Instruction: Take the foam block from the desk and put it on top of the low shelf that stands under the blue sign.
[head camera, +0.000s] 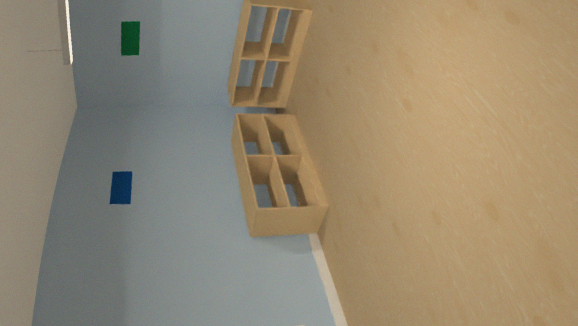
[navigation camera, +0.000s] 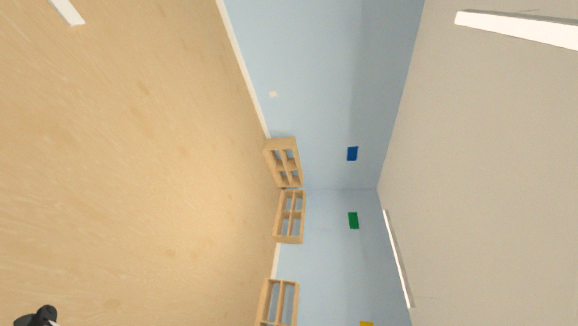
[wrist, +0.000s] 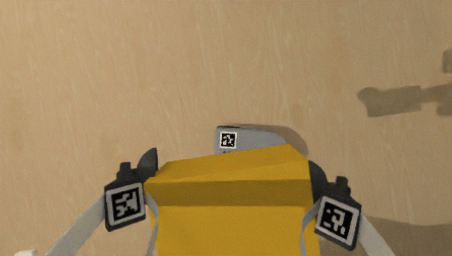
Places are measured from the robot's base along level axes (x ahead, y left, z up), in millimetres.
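Pixels of known places: gripper, fingertip midpoint: (wrist: 231, 173).
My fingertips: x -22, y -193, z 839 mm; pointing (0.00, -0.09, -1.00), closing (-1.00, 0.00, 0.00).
Behind a point stands the place of what it marks.
The yellow foam block (wrist: 232, 220) @(x -23, y -180, z 887 mm) fills the lower middle of the wrist view. My gripper (wrist: 231, 173) @(x -22, y -193, z 839 mm) is shut on it, with one dark fingertip against each side. The low shelf under the blue sign is a light wood unit with four openings (head camera: 287, 220) @(x 2863, y -1265, z 326 mm) (navigation camera: 280, 143) @(x 2876, y -1262, z 346 mm). It stands on the floor against the blue wall, some distance away. The blue sign (head camera: 121, 187) @(x 3233, y -1800, z 1748 mm) (navigation camera: 352, 153) @(x 3230, y -1790, z 1756 mm) is on the wall above it. The block does not show in the head or navigation view. The desk top does not show in these views.
A similar shelf (head camera: 295, 55) @(x 2506, y -2872, z 48 mm) (navigation camera: 289, 240) @(x 2021, y -3165, z 350 mm) stands past the corner under a green sign (head camera: 130, 38) @(x 2664, y -3252, z 1749 mm) (navigation camera: 353, 220) @(x 2663, y -3252, z 1751 mm). Part of a third shelf (navigation camera: 281, 300) @(x 1003, y -3398, z 345 mm) shows near a yellow sign (navigation camera: 366, 323) @(x 920, y -3661, z 1752 mm). A white bar (navigation camera: 70, 15) shows at the navigation view's upper left.
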